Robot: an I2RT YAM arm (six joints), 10 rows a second.
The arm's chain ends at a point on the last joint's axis. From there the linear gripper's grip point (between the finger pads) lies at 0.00 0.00 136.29 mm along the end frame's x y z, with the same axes.
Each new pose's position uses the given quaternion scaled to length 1; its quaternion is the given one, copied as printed.
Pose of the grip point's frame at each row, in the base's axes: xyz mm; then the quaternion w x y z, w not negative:
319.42, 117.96, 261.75, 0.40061, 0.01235, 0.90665, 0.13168
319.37, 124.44, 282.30, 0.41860, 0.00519, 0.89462, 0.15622
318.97, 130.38, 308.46, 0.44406, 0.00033, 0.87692, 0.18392
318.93, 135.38, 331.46, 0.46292, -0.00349, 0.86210, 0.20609
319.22, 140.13, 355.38, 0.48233, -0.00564, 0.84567, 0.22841
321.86, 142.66, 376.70, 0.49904, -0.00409, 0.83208, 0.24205
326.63, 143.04, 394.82, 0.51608, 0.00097, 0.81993, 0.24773
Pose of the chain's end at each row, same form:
219.97, 86.77, 349.57, 0.40061, 0.01235, 0.90665, 0.13168
217.07, 86.94, 364.17, 0.41860, 0.00519, 0.89462, 0.15622
212.81, 86.46, 381.78, 0.44406, 0.00033, 0.87692, 0.18392
210.34, 86.51, 397.76, 0.46292, -0.00349, 0.86210, 0.20609
208.39, 86.74, 414.04, 0.48233, -0.00564, 0.84567, 0.22841
208.94, 87.20, 429.14, 0.49904, -0.00409, 0.83208, 0.24205
211.22, 87.81, 441.78, 0.51608, 0.00097, 0.81993, 0.24773

